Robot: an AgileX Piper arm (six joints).
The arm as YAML. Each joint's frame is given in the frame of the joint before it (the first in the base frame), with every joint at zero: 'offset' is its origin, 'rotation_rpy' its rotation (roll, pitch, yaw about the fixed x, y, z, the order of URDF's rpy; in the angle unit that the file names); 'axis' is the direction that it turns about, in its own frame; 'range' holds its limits. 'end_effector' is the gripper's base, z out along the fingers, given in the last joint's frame.
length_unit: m
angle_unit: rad
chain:
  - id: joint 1
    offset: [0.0, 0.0, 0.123]
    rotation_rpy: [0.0, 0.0, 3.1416]
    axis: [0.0, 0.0, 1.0]
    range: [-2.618, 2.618]
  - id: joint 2
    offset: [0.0, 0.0, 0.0]
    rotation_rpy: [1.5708, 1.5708, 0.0]
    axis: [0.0, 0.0, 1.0]
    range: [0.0, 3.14]
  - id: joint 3
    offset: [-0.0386, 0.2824, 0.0]
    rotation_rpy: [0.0, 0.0, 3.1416]
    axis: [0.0, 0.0, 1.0]
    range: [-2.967, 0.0]
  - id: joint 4
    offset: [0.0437, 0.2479, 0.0]
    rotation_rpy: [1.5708, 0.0, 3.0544]
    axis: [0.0, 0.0, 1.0]
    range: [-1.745, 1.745]
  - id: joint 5
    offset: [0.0, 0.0, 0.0]
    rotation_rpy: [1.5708, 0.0, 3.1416]
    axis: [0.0, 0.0, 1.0]
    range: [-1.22, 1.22]
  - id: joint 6
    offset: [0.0, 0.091, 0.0]
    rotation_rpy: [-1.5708, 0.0, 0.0]
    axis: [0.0, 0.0, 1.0]
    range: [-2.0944, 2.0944]
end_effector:
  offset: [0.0, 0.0, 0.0]
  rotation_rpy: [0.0, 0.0, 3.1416]
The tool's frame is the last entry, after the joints.
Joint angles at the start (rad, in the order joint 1, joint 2, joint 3, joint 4, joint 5, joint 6):
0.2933 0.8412 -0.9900 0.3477 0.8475 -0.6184
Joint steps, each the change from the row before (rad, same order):
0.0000 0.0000 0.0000 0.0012 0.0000 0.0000
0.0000 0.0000 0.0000 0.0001 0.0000 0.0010
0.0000 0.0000 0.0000 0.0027 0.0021 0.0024
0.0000 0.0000 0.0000 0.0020 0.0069 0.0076
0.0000 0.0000 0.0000 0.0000 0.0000 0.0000
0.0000 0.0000 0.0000 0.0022 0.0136 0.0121
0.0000 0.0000 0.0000 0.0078 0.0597 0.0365
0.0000 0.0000 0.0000 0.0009 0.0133 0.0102
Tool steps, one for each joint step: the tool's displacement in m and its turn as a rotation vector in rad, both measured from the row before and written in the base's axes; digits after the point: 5 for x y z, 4 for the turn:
-0.00003 0.00007 0.00003 0.0011 0.0003 0.0003
0.00000 0.00001 0.00000 0.0008 0.0005 -0.0005
-0.00018 0.00017 -0.00009 0.0035 0.0038 0.0001
-0.00044 0.00015 -0.00044 0.0047 0.0103 -0.0013
0.00000 0.00000 0.00000 0.0000 0.0000 0.0000
-0.00084 0.00019 -0.00090 0.0056 0.0184 -0.0014
-0.00379 0.00064 -0.00388 0.0106 0.0721 0.0015
-0.00085 0.00007 -0.00086 0.0027 0.0168 -0.0012

